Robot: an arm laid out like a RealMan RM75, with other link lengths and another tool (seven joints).
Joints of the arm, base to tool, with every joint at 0 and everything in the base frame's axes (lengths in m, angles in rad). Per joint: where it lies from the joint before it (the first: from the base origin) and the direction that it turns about. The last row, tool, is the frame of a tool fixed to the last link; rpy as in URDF.
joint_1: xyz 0 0 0.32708 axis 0 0 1
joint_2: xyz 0 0 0 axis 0 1 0
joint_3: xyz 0 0 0.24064 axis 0 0 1
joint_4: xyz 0 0 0 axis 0 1 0
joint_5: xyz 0 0 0.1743 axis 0 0 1
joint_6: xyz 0 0 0 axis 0 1 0
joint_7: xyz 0 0 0.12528 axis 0 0 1
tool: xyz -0.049 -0.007 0.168 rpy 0.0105 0 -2.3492
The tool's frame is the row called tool.
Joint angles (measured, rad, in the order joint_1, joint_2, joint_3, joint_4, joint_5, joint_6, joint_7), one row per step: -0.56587 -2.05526 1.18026 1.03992 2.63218 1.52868 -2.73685; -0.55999 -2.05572 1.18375 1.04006 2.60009 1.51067 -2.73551; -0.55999 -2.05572 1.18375 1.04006 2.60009 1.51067 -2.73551; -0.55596 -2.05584 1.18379 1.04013 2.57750 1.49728 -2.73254; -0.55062 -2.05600 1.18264 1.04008 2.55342 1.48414 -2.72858; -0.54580 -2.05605 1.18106 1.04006 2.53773 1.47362 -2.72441
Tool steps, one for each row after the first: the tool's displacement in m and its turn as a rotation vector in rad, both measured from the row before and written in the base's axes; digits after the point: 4 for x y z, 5 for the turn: 0.0059 0.0038 -0.0052 0.01551 -0.02884 -0.00638; 0.0000 0.0000 0.0000 0.00000 0.00000 0.00000; 0.0042 0.0033 -0.0032 0.01289 -0.02098 -0.00525; 0.0044 0.0030 -0.0032 0.01351 -0.02289 -0.00391; 0.0024 0.0023 -0.0019 0.01090 -0.01478 -0.00286
